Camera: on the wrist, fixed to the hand. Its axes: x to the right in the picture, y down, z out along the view.
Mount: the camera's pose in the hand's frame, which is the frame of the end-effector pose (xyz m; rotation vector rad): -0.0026 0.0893 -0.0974 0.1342 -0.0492 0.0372
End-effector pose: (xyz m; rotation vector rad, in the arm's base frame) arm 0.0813 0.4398 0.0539 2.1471 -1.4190 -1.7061
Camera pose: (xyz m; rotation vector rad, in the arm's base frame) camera 0.1042 0.3443 0.1423 -2.0864 1.5774 1.6639
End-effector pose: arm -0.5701 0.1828 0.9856 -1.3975 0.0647 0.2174
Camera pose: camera -0.5815 0.1009 0.8825 -1.2575 0.0635 0.2735
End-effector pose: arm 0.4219 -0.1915 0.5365 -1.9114 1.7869 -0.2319
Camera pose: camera 0.2985 -0.2134 0.5784 -1.7741 1.7282 -0.2820
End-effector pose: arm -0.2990 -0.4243 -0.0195 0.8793 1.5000 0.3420
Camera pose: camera -0.3631 -0.3389 0.0584 1.0160 1.4754 0.2472
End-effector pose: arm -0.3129 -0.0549 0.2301 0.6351 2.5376 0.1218
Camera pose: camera -0.3230 0.0266 0.3336 0.7283 2.5024 -0.0511
